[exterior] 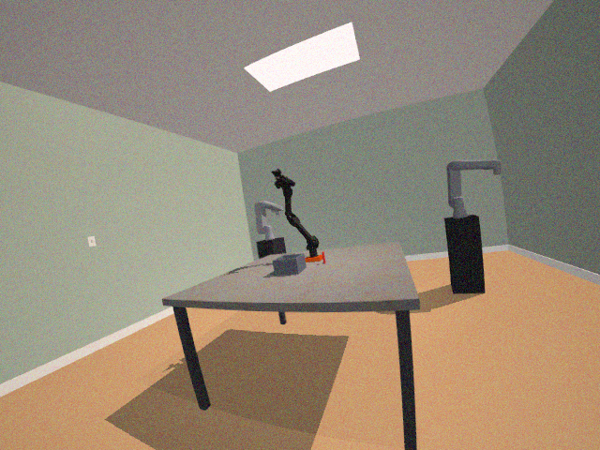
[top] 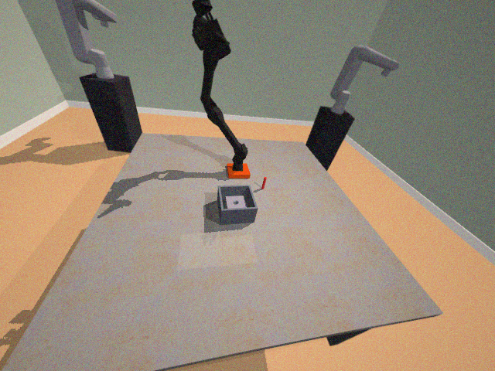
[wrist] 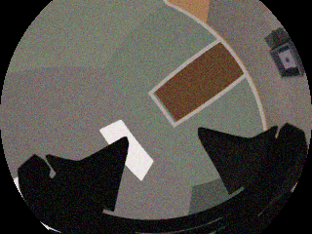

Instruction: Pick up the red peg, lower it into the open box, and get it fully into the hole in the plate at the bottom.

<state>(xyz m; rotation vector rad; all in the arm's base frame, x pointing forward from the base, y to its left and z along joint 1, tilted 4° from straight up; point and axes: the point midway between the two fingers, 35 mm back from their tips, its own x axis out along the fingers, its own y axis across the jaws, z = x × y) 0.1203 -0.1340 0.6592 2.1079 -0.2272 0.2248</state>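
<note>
My gripper tip is now 65 cm above the red peg, 32 cm to the right of it and 2 cm short of it. Also, from my gripper tip: grey box (66 cm below, 21 cm ahead, 17 cm to the left); then light plate (64 cm below, 21 cm ahead, 17 cm to the left).
</note>
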